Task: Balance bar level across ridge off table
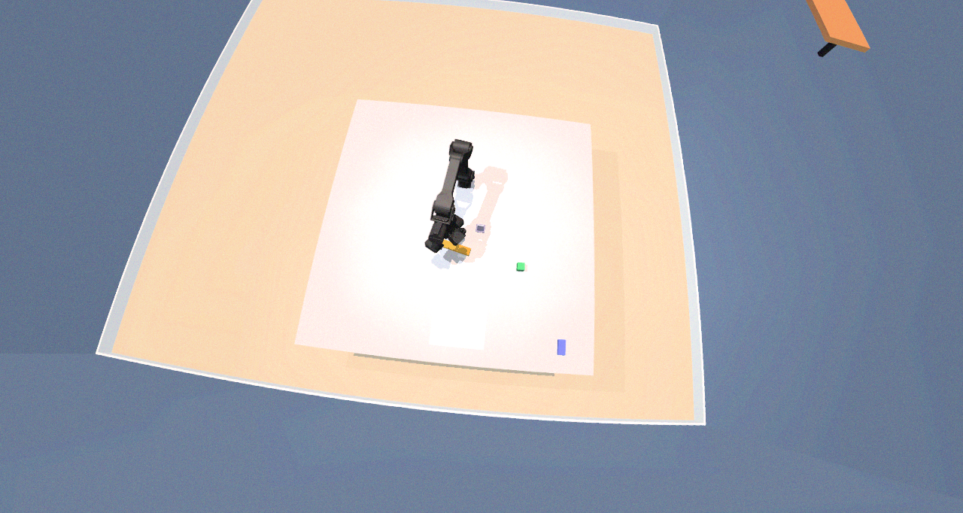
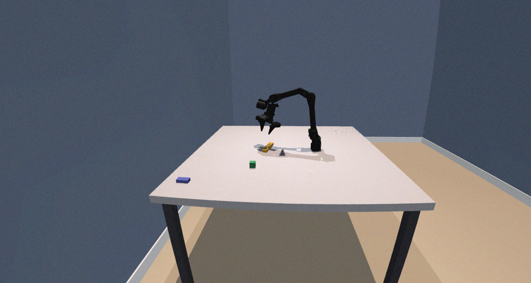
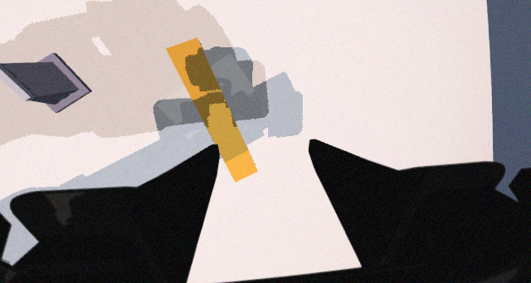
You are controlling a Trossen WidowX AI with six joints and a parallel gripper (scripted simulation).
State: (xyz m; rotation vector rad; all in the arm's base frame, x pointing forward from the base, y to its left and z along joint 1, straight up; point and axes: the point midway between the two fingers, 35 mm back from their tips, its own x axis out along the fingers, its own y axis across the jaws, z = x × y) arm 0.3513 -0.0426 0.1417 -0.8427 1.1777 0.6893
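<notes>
My gripper tip is 100 mm above the yellow bar, 20 mm to the right of it and 20 mm past it. The rest, counted from my gripper tip: green cube (340 mm to the left, 90 mm below, 40 mm ahead); then flat blue block (540 mm to the left, 380 mm ahead, 100 mm below).
</notes>
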